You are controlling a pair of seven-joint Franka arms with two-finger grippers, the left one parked.
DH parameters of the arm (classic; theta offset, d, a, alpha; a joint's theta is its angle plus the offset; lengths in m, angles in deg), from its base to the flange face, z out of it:
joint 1: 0 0.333 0 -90
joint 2: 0 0 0 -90
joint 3: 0 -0.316 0.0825 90
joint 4: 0 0 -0.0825 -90
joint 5: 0 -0.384 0 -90
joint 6: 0 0 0.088 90
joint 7: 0 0.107 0 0
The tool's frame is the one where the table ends.
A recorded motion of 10 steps. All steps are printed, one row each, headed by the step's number.
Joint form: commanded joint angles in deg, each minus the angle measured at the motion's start. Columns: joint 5, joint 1, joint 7, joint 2, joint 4, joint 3, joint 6.
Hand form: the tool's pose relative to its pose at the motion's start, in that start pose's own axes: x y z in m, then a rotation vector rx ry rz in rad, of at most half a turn. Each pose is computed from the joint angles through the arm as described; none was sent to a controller.
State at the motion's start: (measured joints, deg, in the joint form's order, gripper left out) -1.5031 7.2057 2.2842 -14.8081 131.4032 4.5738 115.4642
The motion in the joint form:
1: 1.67 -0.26 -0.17 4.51 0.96 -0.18 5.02
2: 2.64 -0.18 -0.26 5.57 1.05 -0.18 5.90
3: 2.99 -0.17 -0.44 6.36 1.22 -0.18 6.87
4: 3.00 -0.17 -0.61 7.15 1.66 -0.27 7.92
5: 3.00 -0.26 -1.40 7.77 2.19 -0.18 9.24
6: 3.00 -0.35 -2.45 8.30 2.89 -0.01 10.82
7: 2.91 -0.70 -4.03 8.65 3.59 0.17 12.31
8: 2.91 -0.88 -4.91 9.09 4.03 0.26 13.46
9: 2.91 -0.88 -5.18 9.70 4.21 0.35 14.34
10: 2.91 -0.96 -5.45 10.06 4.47 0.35 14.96
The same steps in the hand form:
1: 0.0146 0.0026 0.0369 -0.0331 -0.0062 -0.0127
2: 0.0175 0.0028 0.0451 -0.0491 -0.0104 -0.0242
3: 0.0197 0.0031 0.0516 -0.0551 -0.0101 -0.0309
4: 0.0208 0.0025 0.0602 -0.0563 -0.0132 -0.0358
5: 0.0216 0.0041 0.0675 -0.0564 -0.0106 -0.0468
6: 0.0220 0.0065 0.0749 -0.0560 -0.0050 -0.0612
7: 0.0219 0.0111 0.0808 -0.0543 0.0021 -0.0791
8: 0.0223 0.0135 0.0860 -0.0544 0.0065 -0.0901
9: 0.0235 0.0144 0.0912 -0.0550 0.0080 -0.0934
10: 0.0236 0.0152 0.0952 -0.0553 0.0079 -0.0969

